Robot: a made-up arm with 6 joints. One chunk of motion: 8 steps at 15 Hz.
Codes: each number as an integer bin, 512 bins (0 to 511) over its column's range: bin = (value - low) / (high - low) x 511, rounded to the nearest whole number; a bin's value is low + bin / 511 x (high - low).
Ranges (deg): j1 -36..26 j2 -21..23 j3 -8..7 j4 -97..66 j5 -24..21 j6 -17..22
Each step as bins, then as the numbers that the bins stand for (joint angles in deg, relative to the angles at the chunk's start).
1 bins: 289 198 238 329 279 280
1 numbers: -0.94 -3.95 -1.01 7.95 0.57 4.37
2 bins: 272 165 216 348 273 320
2 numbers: -3.00 -6.79 -1.66 14.01 0.04 7.42
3 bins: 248 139 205 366 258 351
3 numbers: -5.91 -9.03 -1.98 19.75 -1.28 9.79
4 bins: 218 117 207 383 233 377
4 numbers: -9.55 -10.93 -1.92 25.17 -3.48 11.77
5 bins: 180 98 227 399 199 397
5 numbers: -14.16 -12.56 -1.34 30.27 -6.48 13.30
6 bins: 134 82 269 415 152 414
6 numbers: -19.74 -13.94 -0.10 35.38 -10.61 14.60
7 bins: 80 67 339 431 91 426
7 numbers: -26.29 -15.23 1.95 40.48 -15.99 15.51
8 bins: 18 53 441 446 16 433
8 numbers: -33.82 -16.44 4.95 45.27 -22.59 16.05
